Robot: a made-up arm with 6 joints. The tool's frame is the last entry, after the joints.
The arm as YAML. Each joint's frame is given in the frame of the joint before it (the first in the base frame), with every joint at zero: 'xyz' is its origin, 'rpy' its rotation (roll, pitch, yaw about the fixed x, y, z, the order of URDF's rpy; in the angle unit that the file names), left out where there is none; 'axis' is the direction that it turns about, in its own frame. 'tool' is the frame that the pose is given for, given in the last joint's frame.
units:
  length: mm
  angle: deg
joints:
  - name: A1
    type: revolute
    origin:
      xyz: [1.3, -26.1, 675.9]
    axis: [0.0, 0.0, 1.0]
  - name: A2
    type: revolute
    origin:
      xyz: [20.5, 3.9, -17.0]
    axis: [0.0, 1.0, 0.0]
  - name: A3
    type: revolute
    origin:
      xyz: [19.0, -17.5, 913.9]
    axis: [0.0, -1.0, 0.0]
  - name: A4
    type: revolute
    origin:
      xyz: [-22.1, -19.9, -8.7]
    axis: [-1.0, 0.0, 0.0]
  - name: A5
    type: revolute
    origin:
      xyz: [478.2, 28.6, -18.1]
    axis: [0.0, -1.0, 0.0]
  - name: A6
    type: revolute
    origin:
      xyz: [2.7, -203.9, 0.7]
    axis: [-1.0, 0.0, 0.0]
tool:
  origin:
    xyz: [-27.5, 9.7, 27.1]
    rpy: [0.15, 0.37, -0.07]
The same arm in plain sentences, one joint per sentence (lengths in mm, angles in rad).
The arm has six revolute joints in a row. What follows holds with every joint at zero, and every direction is one of the base frame's. The first joint sits 1.3 mm along +x and 26.1 mm along -y and 675.9 mm along +z from the base frame's origin and turns about +z. The second joint sits 20.5 mm along +x and 3.9 mm along +y and 17.0 mm along -z from the first joint and turns about +y. The third joint sits 19.0 mm along +x and 17.5 mm along -y and 913.9 mm along +z from the second joint and turns about -y. The fourth joint sits 22.1 mm along -x and 19.9 mm along -y and 8.7 mm along -z from the third joint and turns about -x. The fifth joint sits 478.2 mm along +x and 28.6 mm along +y and 18.1 mm along -z from the fourth joint and turns about -y. The sixth joint sits 2.7 mm along +x and 203.9 mm along -y and 0.7 mm along +z from the fifth joint and turns about -x. The tool frame, which is the frame that the pose is given for, sits 27.5 mm along -x and 9.7 mm along +y and 27.1 mm along +z from the sixth joint; its axes are the base frame's turned by roll 0.0026, pitch 0.0065 and yaw -0.0012 rad (as in URDF: about the fixed x, then y, then z).
